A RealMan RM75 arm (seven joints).
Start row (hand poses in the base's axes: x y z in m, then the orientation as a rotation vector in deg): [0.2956, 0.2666, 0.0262, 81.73, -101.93, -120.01]
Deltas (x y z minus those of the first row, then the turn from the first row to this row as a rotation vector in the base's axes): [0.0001, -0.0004, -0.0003, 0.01, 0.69, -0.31]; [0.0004, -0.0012, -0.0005, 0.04, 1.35, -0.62]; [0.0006, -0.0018, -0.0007, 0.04, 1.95, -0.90]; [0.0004, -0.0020, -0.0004, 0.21, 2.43, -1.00]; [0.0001, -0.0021, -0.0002, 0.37, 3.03, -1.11]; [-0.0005, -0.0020, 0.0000, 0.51, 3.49, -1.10]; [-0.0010, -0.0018, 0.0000, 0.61, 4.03, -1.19]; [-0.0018, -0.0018, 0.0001, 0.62, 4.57, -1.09]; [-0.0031, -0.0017, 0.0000, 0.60, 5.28, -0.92]
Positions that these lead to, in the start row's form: [0.2957, 0.2662, 0.0259, 80.65, -102.01, -120.40]; [0.2960, 0.2654, 0.0257, 79.61, -102.09, -120.80]; [0.2962, 0.2648, 0.0255, 78.66, -102.17, -121.12]; [0.2960, 0.2646, 0.0258, 78.02, -101.97, -121.52]; [0.2957, 0.2645, 0.0260, 77.21, -101.73, -121.95]; [0.2951, 0.2646, 0.0262, 76.65, -101.44, -122.25]; [0.2946, 0.2648, 0.0262, 75.91, -101.25, -122.57]; [0.2938, 0.2648, 0.0263, 75.27, -100.93, -122.69]; [0.2925, 0.2649, 0.0262, 74.45, -100.50, -122.79]
